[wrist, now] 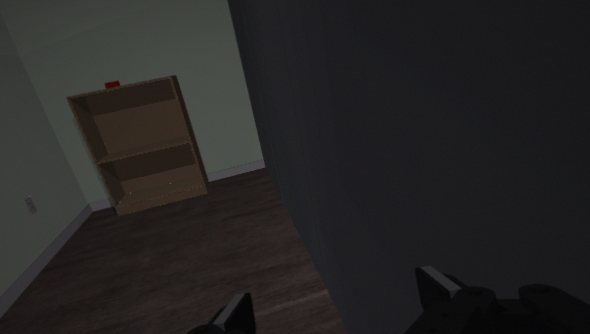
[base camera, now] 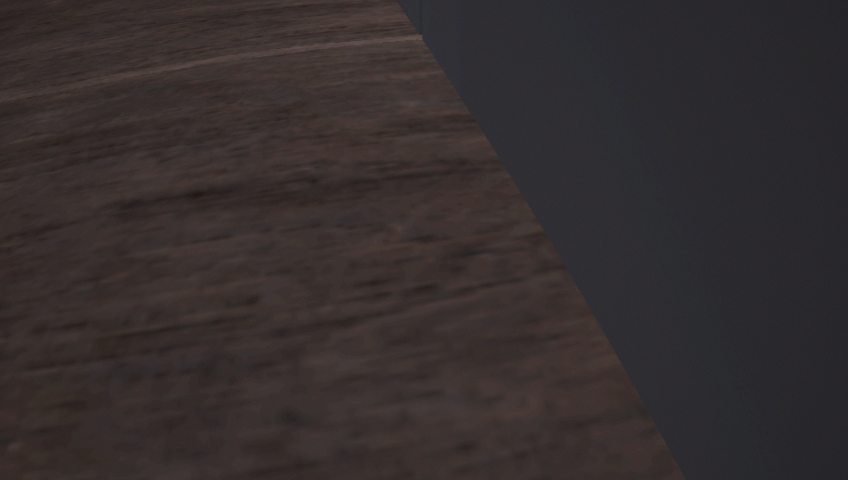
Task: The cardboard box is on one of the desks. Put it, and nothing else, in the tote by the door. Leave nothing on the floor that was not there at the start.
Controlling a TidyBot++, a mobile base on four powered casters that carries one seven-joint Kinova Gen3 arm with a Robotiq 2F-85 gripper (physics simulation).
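Places are measured from the arm's base along level axes (x up, y right, z ahead), in metres.
Pixels of known places: gripper, fingertip midpoint: (wrist: 334, 299).
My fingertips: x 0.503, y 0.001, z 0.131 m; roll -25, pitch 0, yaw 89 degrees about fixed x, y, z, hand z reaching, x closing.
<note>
Behind a point stands the place of what it marks.
My gripper (wrist: 334, 299) {x 0.503, y 0.001, z 0.131 m} is open, with its two fingertips wide apart at the bottom of the wrist view and no object between them. The cardboard box, the desks and the tote by the door do not show in either view.
A tall dark panel (base camera: 684, 208) {x -0.235, y 0.156, z 0.337 m} (wrist: 425, 140) {x 0.495, y 0.147, z 0.371 m} stands close on the right in both views. A wooden bookshelf (wrist: 145, 150) {x 0.120, y -1.385, z 2.334 m} stands against the far wall (wrist: 215, 100) {x 0.376, y -0.816, z 2.786 m}, with a small red object (wrist: 112, 85) {x 0.681, y -1.503, z 2.407 m} on top. Dark wooden floor (base camera: 267, 267) {x -0.396, y -0.163, z 0.432 m} (wrist: 190, 255) {x -0.396, y -0.844, z 1.483 m} runs along the panel. A side wall (wrist: 25, 150) {x 0.357, y -2.071, z 1.983 m} is at the left.
</note>
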